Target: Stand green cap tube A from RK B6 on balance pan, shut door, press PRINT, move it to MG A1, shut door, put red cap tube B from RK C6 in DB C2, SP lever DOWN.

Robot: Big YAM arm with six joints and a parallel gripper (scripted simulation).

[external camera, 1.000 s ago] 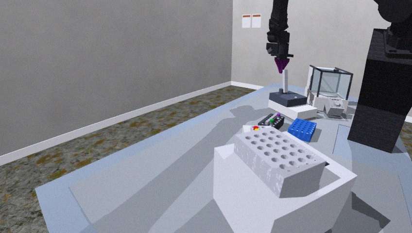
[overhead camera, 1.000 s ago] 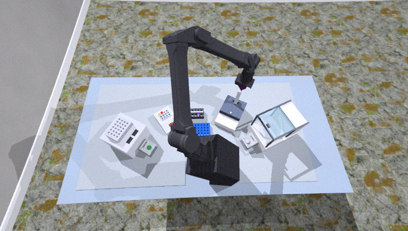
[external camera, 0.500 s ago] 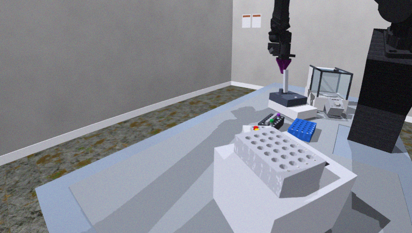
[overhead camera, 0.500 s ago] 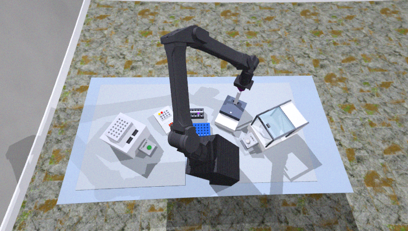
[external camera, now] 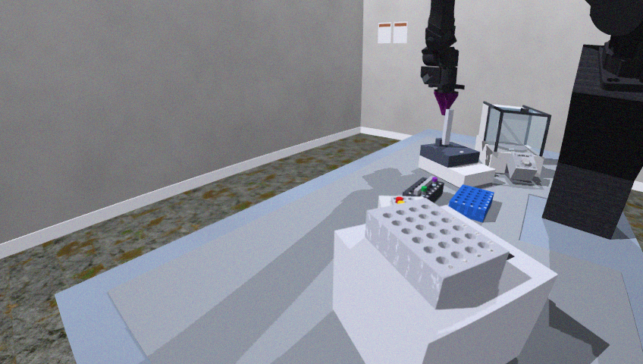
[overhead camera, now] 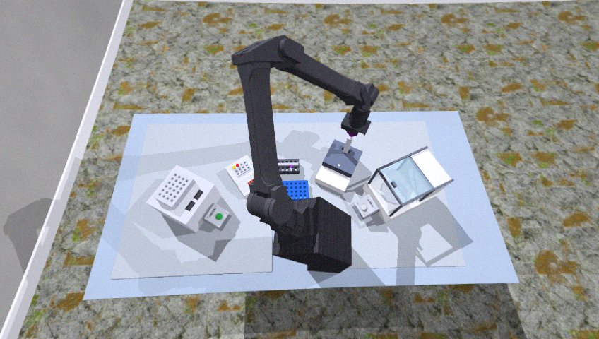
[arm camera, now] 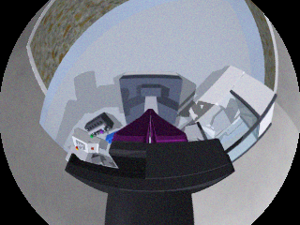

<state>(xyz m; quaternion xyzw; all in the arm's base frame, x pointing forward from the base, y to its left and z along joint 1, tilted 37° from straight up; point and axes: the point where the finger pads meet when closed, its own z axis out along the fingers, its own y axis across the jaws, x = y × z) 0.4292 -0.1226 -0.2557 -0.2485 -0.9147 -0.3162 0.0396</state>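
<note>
The SP lever is 4 cm below my hand, 2 cm behind it and 1 cm to the left of it. Round my hand: balance door 22 cm behind, 15 cm to the right, 2 cm above; then white print key 27 cm behind, 12 cm below, 4 cm to the right; then round pan 21 cm behind, 18 cm to the right, 11 cm below.
</note>
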